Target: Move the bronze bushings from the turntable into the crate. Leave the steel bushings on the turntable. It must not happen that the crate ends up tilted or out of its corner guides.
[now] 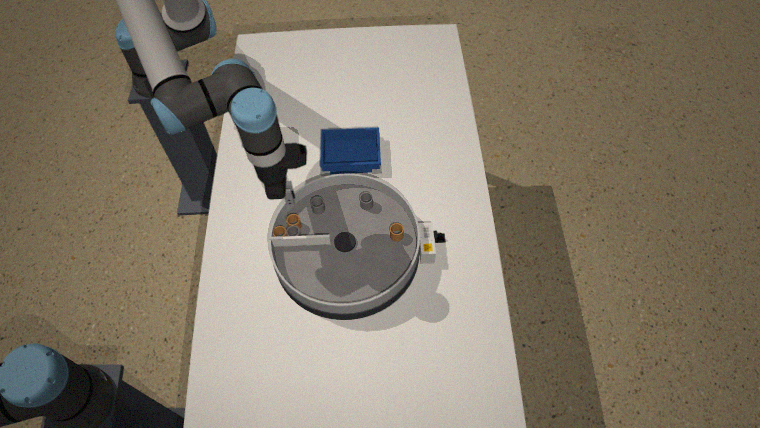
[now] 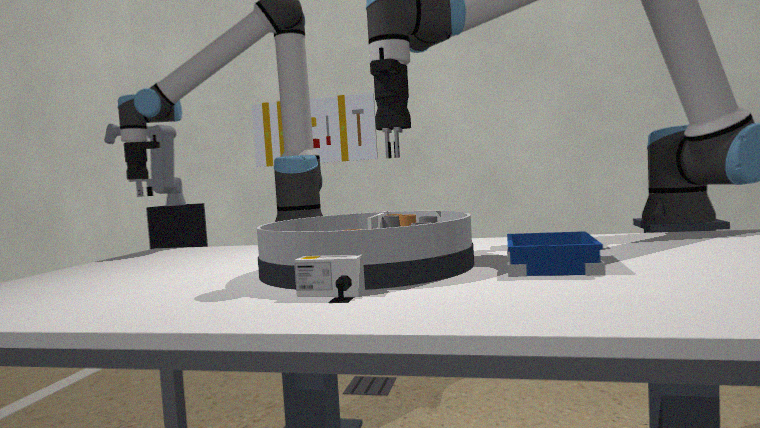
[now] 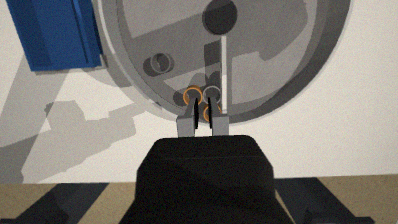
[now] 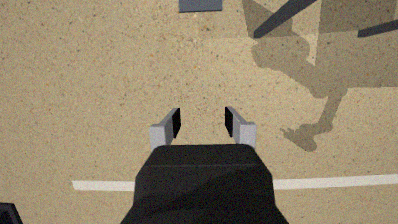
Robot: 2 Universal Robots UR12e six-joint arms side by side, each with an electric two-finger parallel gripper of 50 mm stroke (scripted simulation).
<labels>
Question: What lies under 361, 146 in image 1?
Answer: A blue crate.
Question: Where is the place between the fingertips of the left gripper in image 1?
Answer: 290, 200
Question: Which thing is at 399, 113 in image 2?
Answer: The left gripper.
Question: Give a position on a blue crate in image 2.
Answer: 551, 255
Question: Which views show the right gripper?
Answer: Image 2 and image 4 only.
</labels>
